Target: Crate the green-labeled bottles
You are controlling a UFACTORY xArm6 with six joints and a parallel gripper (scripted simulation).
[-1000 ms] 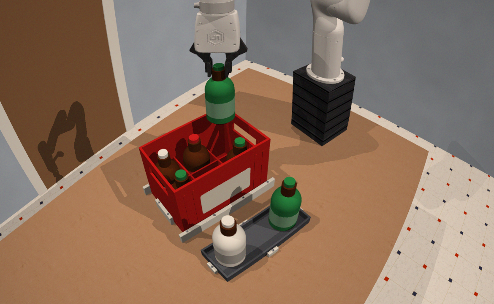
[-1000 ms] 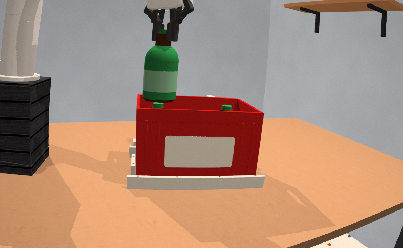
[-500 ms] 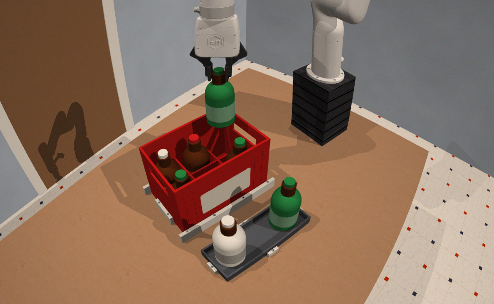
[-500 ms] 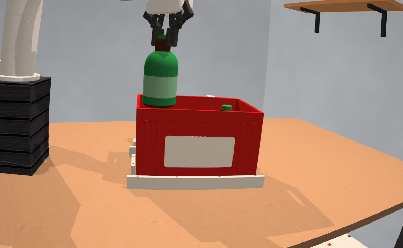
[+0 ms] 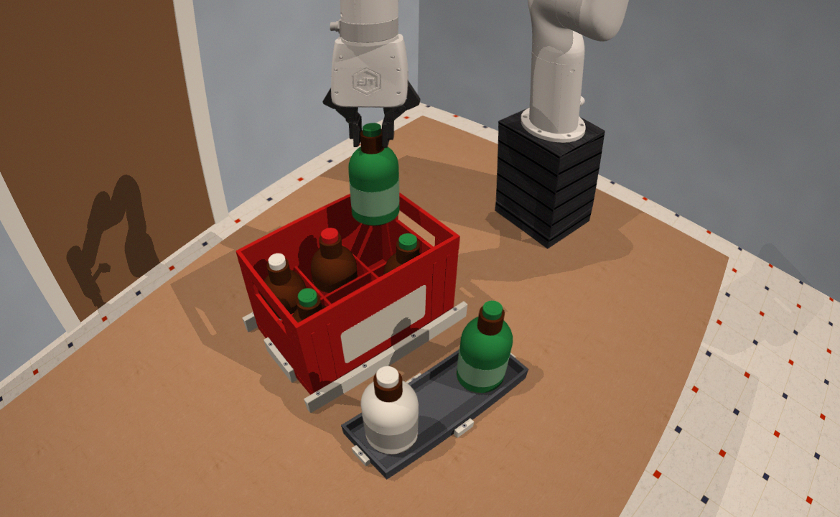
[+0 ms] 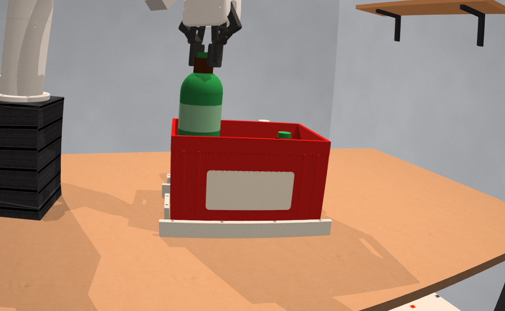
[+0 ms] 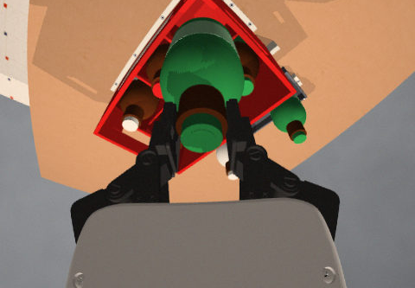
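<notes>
Right now my hand is 9 cm short of the crate, 3 cm to the right of it and 22 cm above it. The rest, counted from my hand: dark tray: 12 cm ahead, 24 cm to the left, 30 cm below; green bottle: 4 cm ahead, 25 cm to the left, 22 cm below; white-labeled bottle: 20 cm ahead, 22 cm to the left, 22 cm below.
</notes>
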